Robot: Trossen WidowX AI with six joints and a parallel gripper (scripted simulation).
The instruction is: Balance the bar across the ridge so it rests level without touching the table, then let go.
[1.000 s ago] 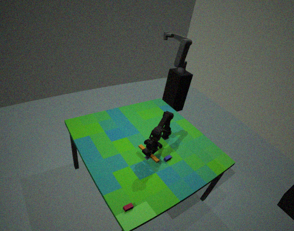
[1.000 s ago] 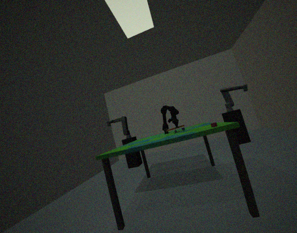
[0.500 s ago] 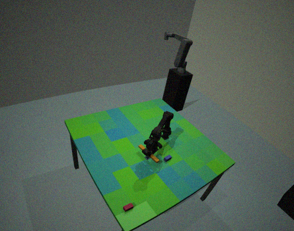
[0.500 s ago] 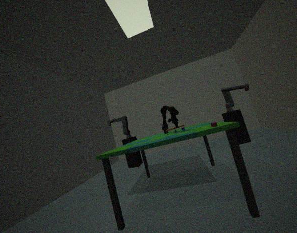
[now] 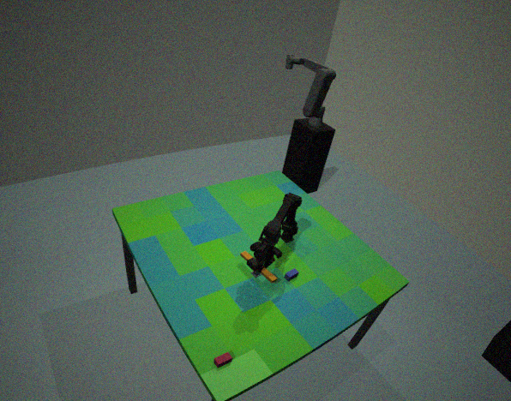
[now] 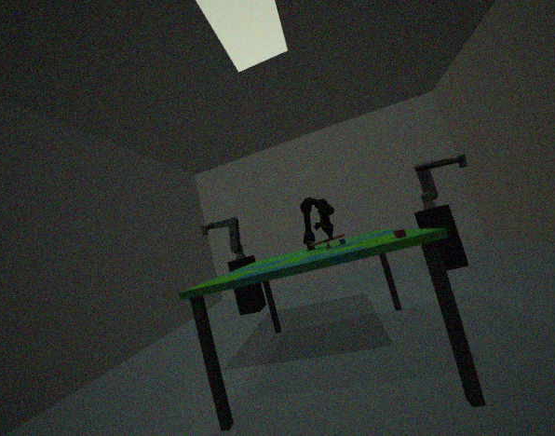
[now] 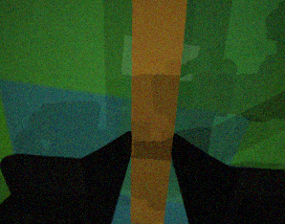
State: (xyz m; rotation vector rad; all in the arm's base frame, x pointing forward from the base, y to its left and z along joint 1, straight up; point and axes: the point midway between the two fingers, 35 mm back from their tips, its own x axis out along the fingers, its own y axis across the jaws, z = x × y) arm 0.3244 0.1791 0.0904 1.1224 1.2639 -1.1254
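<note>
My gripper tip is now 30 mm to the left of the bar. Round my gripper tip: red block: 420 mm ahead, 320 mm to the left, 40 mm below; blue block: 150 mm behind, 70 mm to the left, 40 mm below.
</note>
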